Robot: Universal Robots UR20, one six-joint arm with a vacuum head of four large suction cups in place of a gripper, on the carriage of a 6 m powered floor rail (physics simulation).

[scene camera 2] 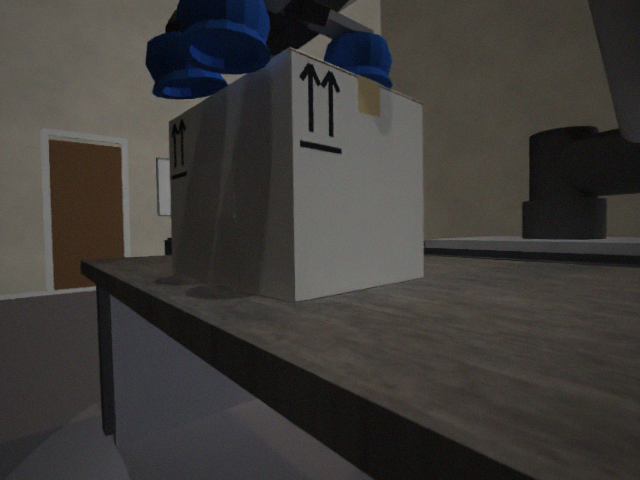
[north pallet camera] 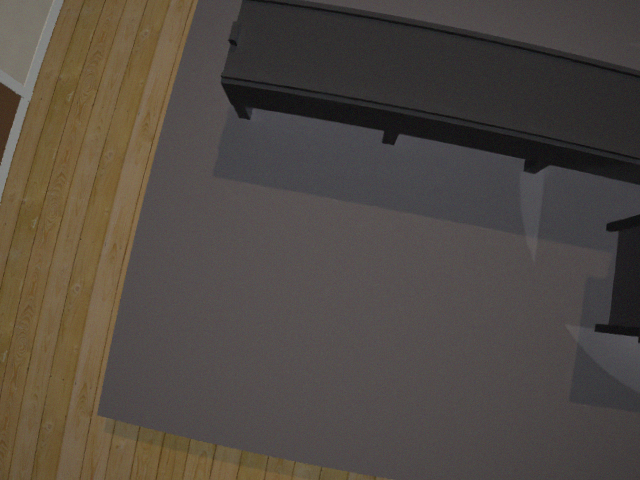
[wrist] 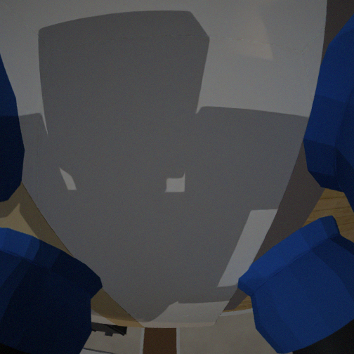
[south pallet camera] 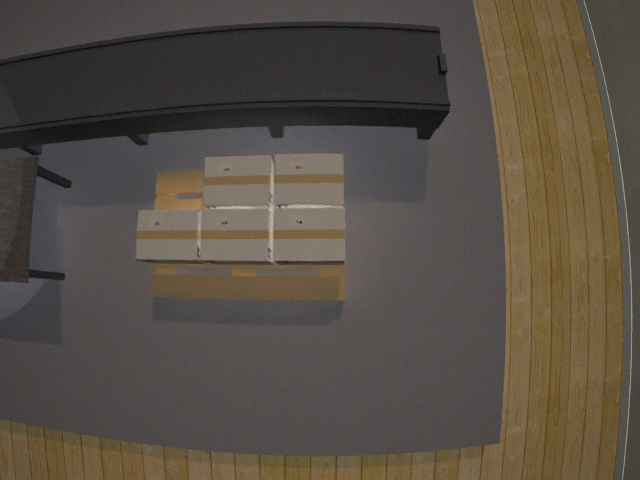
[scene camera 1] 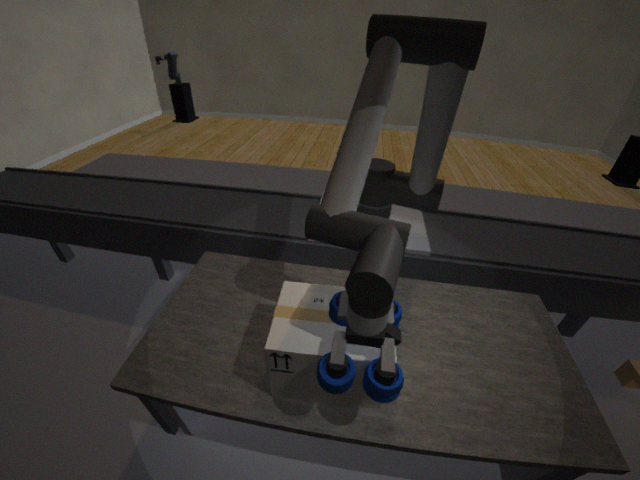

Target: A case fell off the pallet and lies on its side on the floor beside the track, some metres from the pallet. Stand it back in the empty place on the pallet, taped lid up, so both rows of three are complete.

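Frame: origin at the arm's base, x left, y back, z up, level; centimetres.
Seen in the pictures: hand, tool point: (scene camera 1: 361, 347); arm's base, link origin: (scene camera 2: 561, 238).
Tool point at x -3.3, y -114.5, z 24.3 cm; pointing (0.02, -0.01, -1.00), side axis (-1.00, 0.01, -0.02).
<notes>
Pixels of each thing's top centre, then the offset from my tool point to it. "pt": a spot on its surface instead. Level surfaces: height alone.
- case, top centre: (scene camera 2: 287, 111) (scene camera 1: 333, 317) dx -9.3, dy +8.6, dz +1.4 cm
- grey wooden table, surface height: dz -28.3 cm
- table's end, surface spot: (south pallet camera: 15, 222) pt dx +82.4, dy +21.9, dz -28.2 cm
The case (scene camera 1: 305, 335) (scene camera 2: 356, 196) (wrist: 125, 240) stands upright, taped lid up, on the grey wooden table (scene camera 1: 480, 361) (scene camera 2: 491, 335). My suction head (scene camera 1: 364, 346) (wrist: 165, 225) is low over the lid, off centre toward the table's front. The front cups overhang the front edge; the rear right cup comes down at the lid near the tape. Whether any cup seals on the lid is hidden. In the south pallet view, the pallet (south pallet camera: 248, 286) bears a near row of three cases and two cases in the row beside the rail; the rail row's left place shows bare boards.
The dark floor rail (scene camera 1: 129, 206) (north pallet camera: 387, 62) (south pallet camera: 310, 67) runs behind the table and past the pallet. The table's end (south pallet camera: 15, 222) shows left of the pallet. My arm (scene camera 1: 356, 139) reaches over from the carriage. Dark stands (scene camera 1: 182, 103) (scene camera 1: 626, 162) are by the far walls.
</notes>
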